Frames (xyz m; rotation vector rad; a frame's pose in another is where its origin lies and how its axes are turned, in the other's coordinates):
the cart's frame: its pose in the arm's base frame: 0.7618 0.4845 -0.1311 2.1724 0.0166 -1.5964
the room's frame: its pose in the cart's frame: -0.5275 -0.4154 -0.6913 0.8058 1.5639 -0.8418
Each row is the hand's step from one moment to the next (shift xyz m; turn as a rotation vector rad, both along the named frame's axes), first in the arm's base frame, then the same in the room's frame.
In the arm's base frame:
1: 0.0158 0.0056 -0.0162 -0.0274 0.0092 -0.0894
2: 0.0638 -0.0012 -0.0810 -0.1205 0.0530 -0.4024
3: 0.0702 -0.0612 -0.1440 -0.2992 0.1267 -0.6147
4: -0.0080 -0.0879 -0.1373 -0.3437 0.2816 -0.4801
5: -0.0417 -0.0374 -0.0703 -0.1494 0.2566 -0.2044
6: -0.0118 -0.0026 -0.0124 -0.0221 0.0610 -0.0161
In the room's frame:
1: 0.0095 0.0138 0.0162 -0.0541 0.0325 0.0696
2: 0.0243 0.0800 0.0603 -0.2372 0.1403 0.3214
3: -0.0139 0.1583 0.0645 -0.4465 0.1274 0.5175
4: -0.0880 0.1322 0.0378 -0.3824 -0.0724 0.5258
5: -0.0750 0.0440 0.0230 -0.1195 -0.1197 0.3183
6: -0.0157 0.0030 0.0066 -0.0046 -0.0407 0.0528

